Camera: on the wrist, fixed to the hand. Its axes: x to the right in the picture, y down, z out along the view.
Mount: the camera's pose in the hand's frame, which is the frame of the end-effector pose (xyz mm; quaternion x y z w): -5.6 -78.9 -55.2 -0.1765 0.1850 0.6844 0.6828
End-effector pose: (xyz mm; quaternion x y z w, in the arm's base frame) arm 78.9 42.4 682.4 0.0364 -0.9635 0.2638 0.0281
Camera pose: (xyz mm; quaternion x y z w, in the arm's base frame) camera 93.1 3.2 769.4 -0.6883 -0.7241 0.0360 0.0233
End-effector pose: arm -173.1 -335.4 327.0 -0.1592 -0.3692 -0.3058 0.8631
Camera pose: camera -197.2 -420.9 289.4 -0.4571 0.0705 0.2873 0.8388
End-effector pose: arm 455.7 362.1 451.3 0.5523 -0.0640 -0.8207 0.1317
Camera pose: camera 497.2 441.5 415.4 0.4619 -0.2525 -0.3794 0.7609
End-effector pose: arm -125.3 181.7 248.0 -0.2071 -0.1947 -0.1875 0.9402
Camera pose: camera -148.3 91.1 224.2 -0.4059 0.2158 0.4428 0.7698
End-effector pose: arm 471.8 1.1 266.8 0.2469 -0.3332 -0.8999 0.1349
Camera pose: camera 499.8 32.5 180.0 0.0832 -0.2127 -0.5353 0.8132
